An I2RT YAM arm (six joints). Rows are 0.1 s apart.
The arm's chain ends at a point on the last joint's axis. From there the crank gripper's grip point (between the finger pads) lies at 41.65 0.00 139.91 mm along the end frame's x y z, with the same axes.
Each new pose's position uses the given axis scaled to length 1; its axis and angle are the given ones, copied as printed.
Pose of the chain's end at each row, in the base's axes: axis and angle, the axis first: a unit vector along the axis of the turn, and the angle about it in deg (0 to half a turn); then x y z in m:
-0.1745 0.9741 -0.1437 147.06 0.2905 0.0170 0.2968
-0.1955 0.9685 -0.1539 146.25 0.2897 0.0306 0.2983
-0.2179 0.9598 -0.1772 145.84 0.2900 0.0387 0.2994
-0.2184 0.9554 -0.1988 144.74 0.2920 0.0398 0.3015
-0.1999 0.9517 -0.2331 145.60 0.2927 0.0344 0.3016
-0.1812 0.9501 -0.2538 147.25 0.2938 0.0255 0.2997
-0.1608 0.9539 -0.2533 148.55 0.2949 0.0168 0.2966
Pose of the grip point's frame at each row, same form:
-0.1745 0.9741 -0.1437 147.06 0.3384 -0.0220 0.1646
-0.1955 0.9685 -0.1539 146.25 0.3410 -0.0104 0.1679
-0.2179 0.9598 -0.1772 145.84 0.3444 -0.0077 0.1721
-0.2184 0.9554 -0.1988 144.74 0.3498 -0.0114 0.1776
-0.1999 0.9517 -0.2331 145.60 0.3485 -0.0264 0.1812
-0.1812 0.9501 -0.2538 147.25 0.3450 -0.0418 0.1807
-0.1608 0.9539 -0.2533 148.55 0.3416 -0.0515 0.1763

